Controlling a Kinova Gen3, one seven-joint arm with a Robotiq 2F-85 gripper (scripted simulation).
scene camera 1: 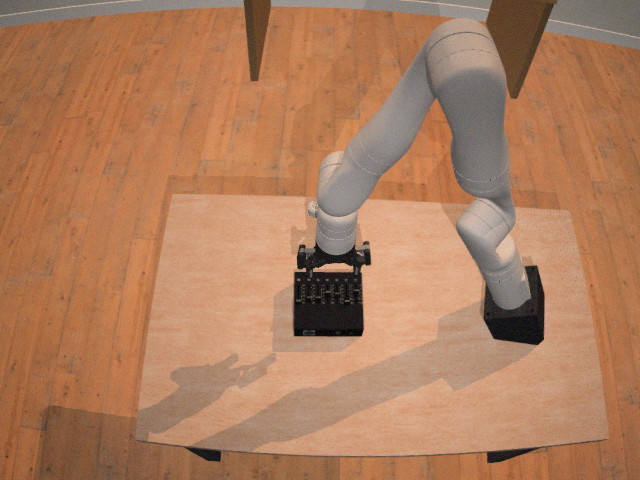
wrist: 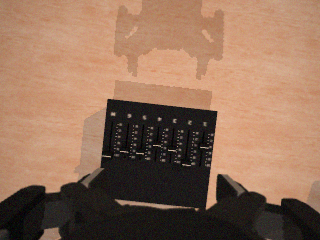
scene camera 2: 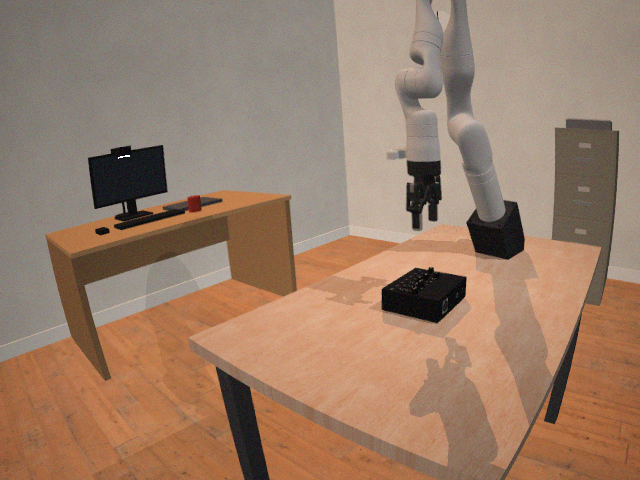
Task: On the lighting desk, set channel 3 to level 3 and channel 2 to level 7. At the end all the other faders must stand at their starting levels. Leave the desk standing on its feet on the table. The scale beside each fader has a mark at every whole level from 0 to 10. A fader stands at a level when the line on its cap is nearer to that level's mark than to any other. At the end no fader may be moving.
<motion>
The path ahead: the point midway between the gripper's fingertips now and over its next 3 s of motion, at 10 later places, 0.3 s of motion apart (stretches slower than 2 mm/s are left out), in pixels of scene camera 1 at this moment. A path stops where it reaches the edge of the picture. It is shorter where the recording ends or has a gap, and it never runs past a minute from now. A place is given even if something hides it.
My gripper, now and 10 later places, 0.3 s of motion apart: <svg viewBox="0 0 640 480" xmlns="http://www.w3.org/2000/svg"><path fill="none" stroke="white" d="M333 272L332 273L331 273L332 275L334 278L338 283L341 289L345 295L346 299L348 303L348 304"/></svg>
</motion>
